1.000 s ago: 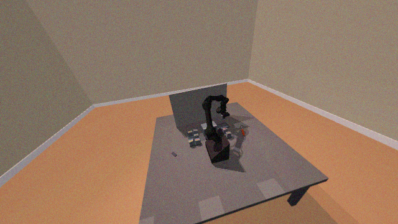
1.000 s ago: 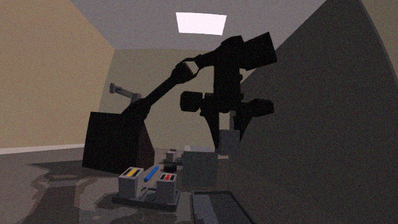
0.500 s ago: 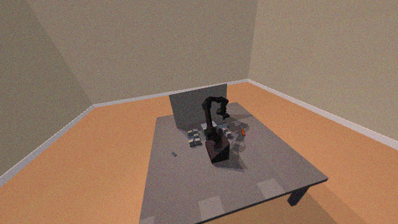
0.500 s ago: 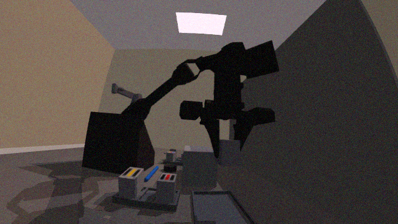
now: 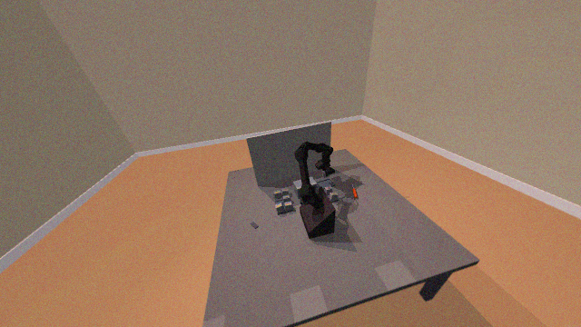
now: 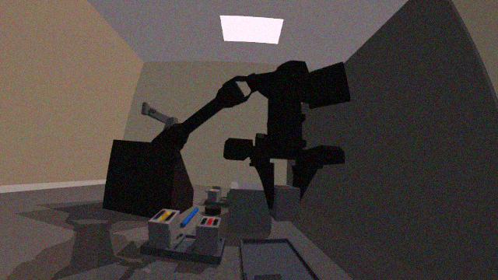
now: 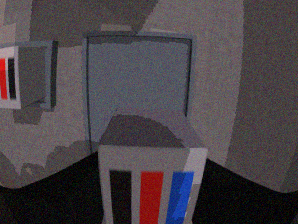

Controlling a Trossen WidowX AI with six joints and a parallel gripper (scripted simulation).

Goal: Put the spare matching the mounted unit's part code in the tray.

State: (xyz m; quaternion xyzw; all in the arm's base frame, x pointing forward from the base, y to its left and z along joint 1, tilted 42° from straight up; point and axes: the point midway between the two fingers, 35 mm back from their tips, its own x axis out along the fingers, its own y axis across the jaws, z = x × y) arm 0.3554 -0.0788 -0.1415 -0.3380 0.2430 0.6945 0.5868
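Right now the dark tray is 10 mm behind my gripper tip and 80 mm below it. Also, from my gripper tip: blue marker pen (220 mm behind, 150 mm to the left, 80 mm below); then grey mounted unit (70 mm behind, 190 mm to the left, 40 mm below); then tall grey panel (170 mm ahead, 230 mm to the left, 140 mm above).
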